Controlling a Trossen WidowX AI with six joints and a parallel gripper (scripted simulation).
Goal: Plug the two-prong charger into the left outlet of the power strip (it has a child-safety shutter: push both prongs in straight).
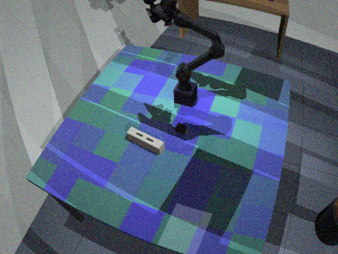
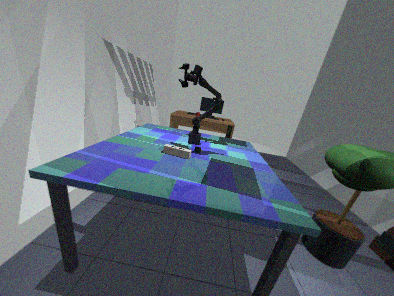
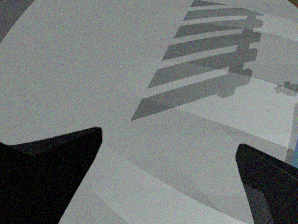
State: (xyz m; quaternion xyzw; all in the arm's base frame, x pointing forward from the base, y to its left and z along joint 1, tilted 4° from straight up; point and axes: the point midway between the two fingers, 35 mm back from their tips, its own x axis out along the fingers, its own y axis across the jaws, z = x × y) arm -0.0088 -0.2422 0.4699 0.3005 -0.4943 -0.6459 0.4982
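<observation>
The two-prong charger lies 250 mm ahead of my gripper tip, 360 mm to the left of it and 570 mm below it.
</observation>
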